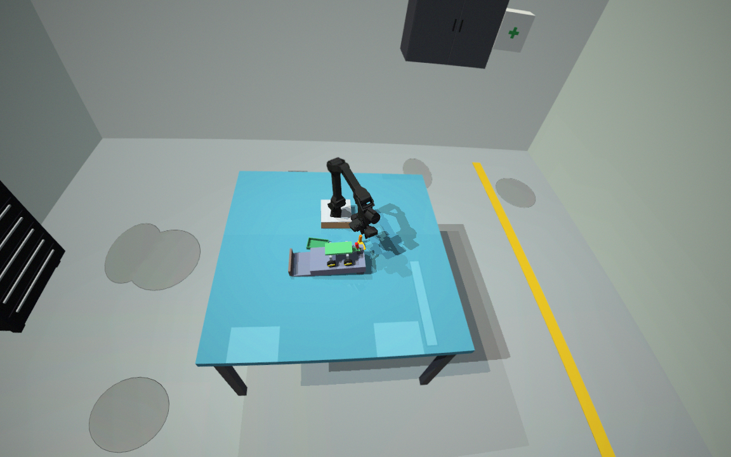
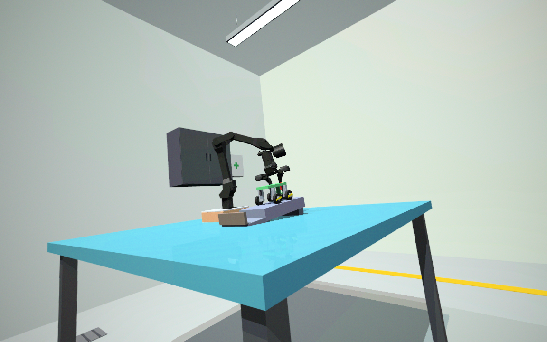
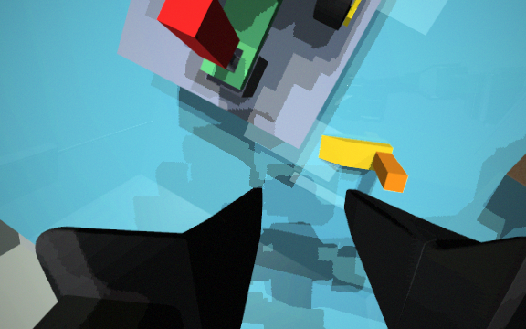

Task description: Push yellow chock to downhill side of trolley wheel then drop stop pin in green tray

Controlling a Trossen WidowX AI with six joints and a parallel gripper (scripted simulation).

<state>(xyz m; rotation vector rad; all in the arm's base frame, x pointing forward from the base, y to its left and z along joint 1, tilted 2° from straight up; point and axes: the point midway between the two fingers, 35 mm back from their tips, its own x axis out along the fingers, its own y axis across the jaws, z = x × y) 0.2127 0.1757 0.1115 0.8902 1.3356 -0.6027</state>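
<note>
Now: the yellow chock 12 cm below my gripper tip, 5 cm behind it and 1 cm to the right of it. Round my gripper tip: green-topped trolley: 12 cm to the right, 10 cm ahead, 3 cm below; then grey ramp: 13 cm to the right, 11 cm ahead, 9 cm below; then red-headed stop pin: 7 cm ahead, 3 cm to the right, 1 cm below.
</note>
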